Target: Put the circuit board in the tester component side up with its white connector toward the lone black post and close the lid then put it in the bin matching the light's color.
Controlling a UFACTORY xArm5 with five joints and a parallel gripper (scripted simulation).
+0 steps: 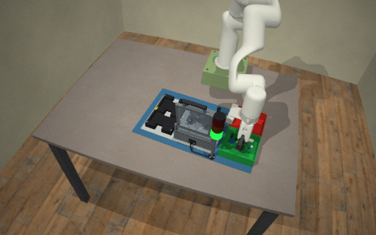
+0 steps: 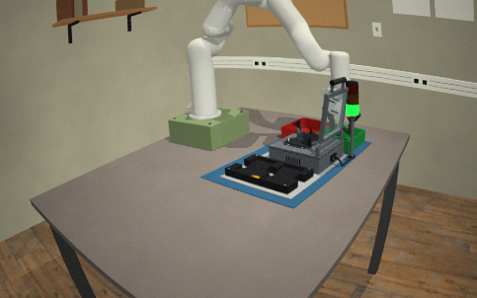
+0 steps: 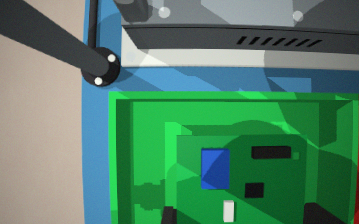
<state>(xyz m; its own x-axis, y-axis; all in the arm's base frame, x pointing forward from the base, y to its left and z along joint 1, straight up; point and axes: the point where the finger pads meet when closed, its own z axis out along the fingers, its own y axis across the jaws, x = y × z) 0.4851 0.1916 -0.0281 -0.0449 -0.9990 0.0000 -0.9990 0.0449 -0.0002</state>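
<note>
My hand is 40 mm above the green bin. Also, from my hand: nest: 50 mm behind, 190 mm to the right, 10 mm above; green circuit board: 10 mm below; red bin: 150 mm behind, 10 mm to the left, 40 mm below.
</note>
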